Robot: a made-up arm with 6 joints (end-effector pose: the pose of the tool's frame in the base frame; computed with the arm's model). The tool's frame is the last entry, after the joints.
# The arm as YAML. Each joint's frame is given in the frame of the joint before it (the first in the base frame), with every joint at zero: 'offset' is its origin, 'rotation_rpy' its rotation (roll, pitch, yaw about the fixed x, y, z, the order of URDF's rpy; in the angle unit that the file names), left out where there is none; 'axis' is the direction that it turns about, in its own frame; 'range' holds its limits. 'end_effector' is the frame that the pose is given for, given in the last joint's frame.
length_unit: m
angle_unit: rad
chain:
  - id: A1
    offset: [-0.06, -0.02, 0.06]
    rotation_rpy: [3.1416, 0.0, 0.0]
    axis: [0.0, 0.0, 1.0]
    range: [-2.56, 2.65]
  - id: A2
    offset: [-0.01, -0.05, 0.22]
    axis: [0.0, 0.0, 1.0]
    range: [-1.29, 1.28]
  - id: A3
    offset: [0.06, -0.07, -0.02]
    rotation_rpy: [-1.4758, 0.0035, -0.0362]
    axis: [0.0, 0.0, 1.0]
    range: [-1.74, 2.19]
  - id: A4
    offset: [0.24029, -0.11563, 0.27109]
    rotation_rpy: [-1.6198, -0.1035, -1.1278]
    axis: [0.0, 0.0, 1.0]
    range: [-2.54, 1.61]
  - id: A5
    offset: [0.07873, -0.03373, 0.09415]
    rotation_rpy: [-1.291, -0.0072, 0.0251]
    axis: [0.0, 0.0, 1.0]
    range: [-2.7, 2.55]
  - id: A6
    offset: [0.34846, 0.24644, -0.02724]
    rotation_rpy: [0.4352, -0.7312, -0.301]
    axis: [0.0, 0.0, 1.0]
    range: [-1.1, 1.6]
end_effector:
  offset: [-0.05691, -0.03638, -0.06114]
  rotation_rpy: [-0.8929, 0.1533, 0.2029]
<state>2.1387 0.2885 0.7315 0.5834 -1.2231 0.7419</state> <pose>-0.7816 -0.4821 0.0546 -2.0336 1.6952 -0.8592</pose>
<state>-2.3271 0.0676 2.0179 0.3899 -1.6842 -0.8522</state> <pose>0.2236 0.1729 0.6594 1.3676 -0.3141 -0.7411</pose>
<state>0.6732 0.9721 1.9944 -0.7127 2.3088 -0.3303</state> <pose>-0.0785 0.1544 -0.1545 -0.6085 0.4157 -0.7219</pose>
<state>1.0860 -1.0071 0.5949 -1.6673 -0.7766 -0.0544</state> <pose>0.1387 -0.6761 0.0937 2.7914 -1.1094 0.7351</pose>
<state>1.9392 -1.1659 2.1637 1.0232 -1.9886 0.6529</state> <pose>-0.4012 -0.0892 0.5671 1.4202 1.2774 1.7243</pose>
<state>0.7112 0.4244 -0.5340 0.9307 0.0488 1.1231</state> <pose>0.1189 0.0662 -0.6909 -0.3222 -0.8670 1.2052</pose>
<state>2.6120 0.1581 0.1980 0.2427 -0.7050 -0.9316</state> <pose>-0.7523 -0.1543 -0.6318 0.9485 -1.6869 2.2312</pose>
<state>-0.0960 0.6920 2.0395 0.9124 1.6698 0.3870</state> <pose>-0.0960 -0.4039 -0.1357 -1.8568 0.0058 1.9520</pose>
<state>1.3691 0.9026 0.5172 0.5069 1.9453 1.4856</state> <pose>-0.2803 0.1883 -0.2102 0.0840 -1.1631 1.0957</pose>
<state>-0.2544 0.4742 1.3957 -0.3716 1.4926 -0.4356</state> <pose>0.0196 -0.1757 -0.2697 -1.1430 0.1951 0.4453</pose>
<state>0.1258 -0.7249 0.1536 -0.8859 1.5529 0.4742</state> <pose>0.0193 -0.0584 -0.3171 -0.3494 0.9729 2.1010</pose>
